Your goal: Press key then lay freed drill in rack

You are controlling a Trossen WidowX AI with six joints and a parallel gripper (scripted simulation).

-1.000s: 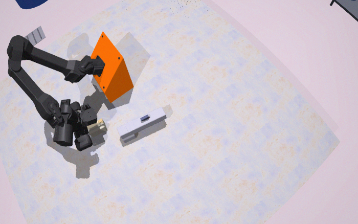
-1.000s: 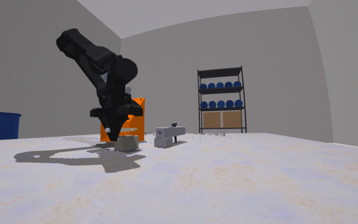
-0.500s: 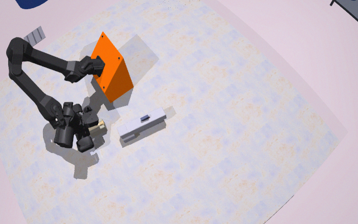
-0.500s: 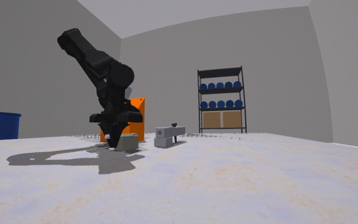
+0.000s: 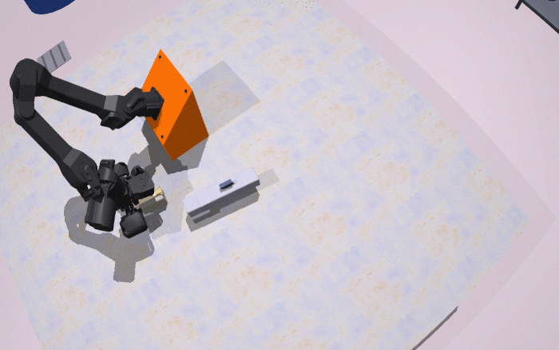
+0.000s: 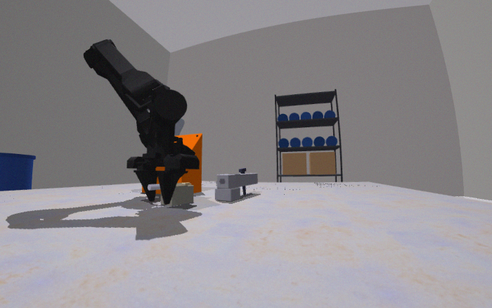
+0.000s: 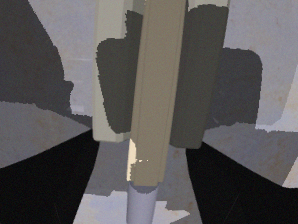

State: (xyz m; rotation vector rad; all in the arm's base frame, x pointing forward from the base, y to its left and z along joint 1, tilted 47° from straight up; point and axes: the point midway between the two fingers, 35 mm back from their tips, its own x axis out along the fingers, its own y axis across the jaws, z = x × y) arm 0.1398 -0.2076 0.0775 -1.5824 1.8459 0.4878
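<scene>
Right now my gripper tip is 10 mm short of the cream collar, 40 mm to the right of it and 30 mm below it. From my gripper tip the other things lie so: dark blue key: 130 mm ahead, 220 mm to the left, 40 mm above; grey rack block: 10 mm ahead, 50 mm to the left, 10 mm above.
</scene>
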